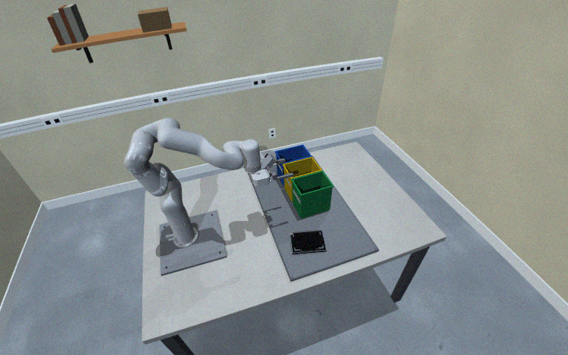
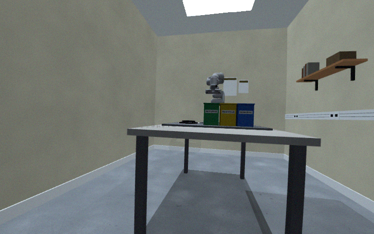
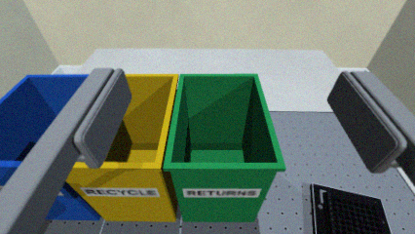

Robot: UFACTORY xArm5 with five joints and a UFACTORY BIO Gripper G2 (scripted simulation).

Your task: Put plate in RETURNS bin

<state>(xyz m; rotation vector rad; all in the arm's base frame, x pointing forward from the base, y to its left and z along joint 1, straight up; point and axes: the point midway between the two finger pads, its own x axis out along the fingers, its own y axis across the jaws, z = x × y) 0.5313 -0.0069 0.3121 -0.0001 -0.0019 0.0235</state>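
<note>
Right now the black 96-well plate is 290 mm below my hand, 220 mm to the right of it and 40 mm ahead of it. From my hand the other things lie so: green RETURNS bin (220 mm below, 140 mm ahead); then blue bin (260 mm to the left, 220 mm below, 130 mm ahead); then yellow RECYCLE bin (220 mm below, 140 mm ahead, 130 mm to the left).
</note>
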